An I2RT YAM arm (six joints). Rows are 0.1 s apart.
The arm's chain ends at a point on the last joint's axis. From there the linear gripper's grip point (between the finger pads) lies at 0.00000 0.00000 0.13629 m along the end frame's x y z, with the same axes.
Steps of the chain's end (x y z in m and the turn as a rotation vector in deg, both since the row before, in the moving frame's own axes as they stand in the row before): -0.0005 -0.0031 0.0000 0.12 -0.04 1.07; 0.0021 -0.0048 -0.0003 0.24 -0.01 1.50; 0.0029 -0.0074 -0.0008 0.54 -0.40 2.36; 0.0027 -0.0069 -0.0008 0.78 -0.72 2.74; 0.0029 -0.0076 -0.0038 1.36 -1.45 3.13; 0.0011 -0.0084 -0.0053 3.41 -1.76 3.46; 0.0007 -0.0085 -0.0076 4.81 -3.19 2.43; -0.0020 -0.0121 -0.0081 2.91 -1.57 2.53; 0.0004 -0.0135 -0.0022 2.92 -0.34 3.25
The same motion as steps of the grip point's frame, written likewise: -0.0006 -0.0034 0.0000 0.12 -0.04 1.07; 0.0021 -0.0054 -0.0003 0.24 -0.01 1.50; 0.0020 -0.0087 -0.0008 0.54 -0.40 2.36; 0.0010 -0.0088 -0.0008 0.78 -0.72 2.74; -0.0005 -0.0109 -0.0039 1.36 -1.45 3.13; -0.0028 -0.0166 -0.0056 3.41 -1.76 3.46; -0.0066 -0.0201 -0.0083 4.81 -3.19 2.43; -0.0056 -0.0191 -0.0083 2.91 -1.57 2.53; -0.0002 -0.0205 -0.0024 2.92 -0.34 3.25
